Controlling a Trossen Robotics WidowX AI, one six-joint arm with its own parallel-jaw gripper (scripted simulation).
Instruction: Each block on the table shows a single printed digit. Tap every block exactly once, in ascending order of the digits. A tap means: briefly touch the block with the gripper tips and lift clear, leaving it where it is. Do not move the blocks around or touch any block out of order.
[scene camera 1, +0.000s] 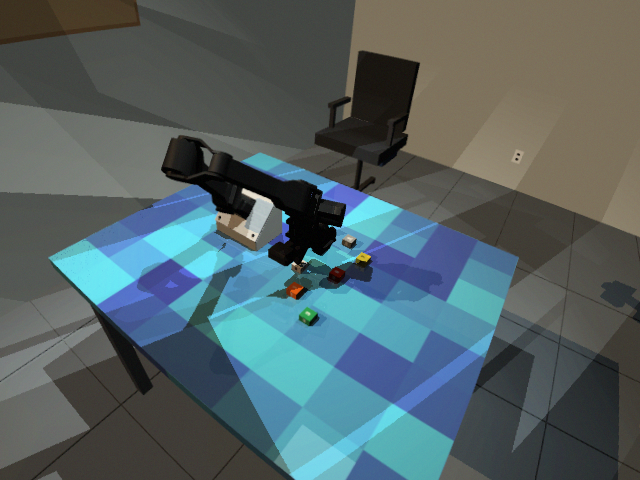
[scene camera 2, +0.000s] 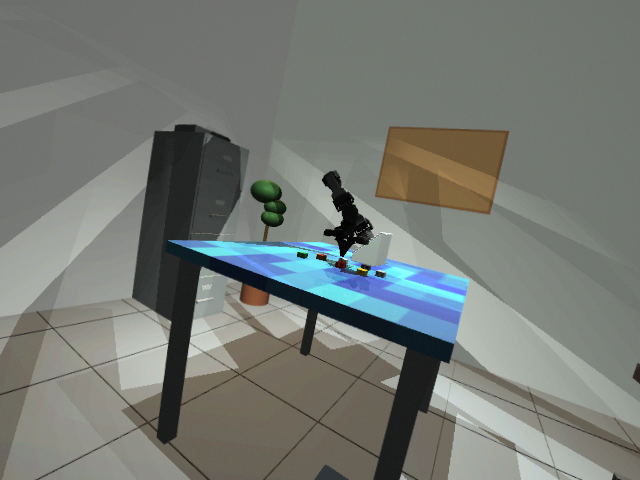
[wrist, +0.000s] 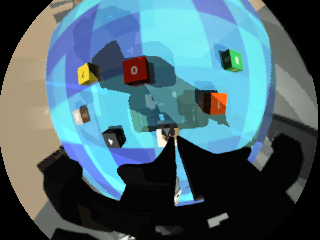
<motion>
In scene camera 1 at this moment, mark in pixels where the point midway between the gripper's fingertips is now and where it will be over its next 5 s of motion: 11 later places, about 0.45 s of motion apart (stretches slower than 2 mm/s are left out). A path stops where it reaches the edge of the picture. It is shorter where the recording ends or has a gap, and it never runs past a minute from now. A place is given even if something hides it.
My gripper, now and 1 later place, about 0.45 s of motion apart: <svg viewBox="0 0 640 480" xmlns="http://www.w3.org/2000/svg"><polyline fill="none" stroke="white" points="298,263 322,240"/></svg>
</motion>
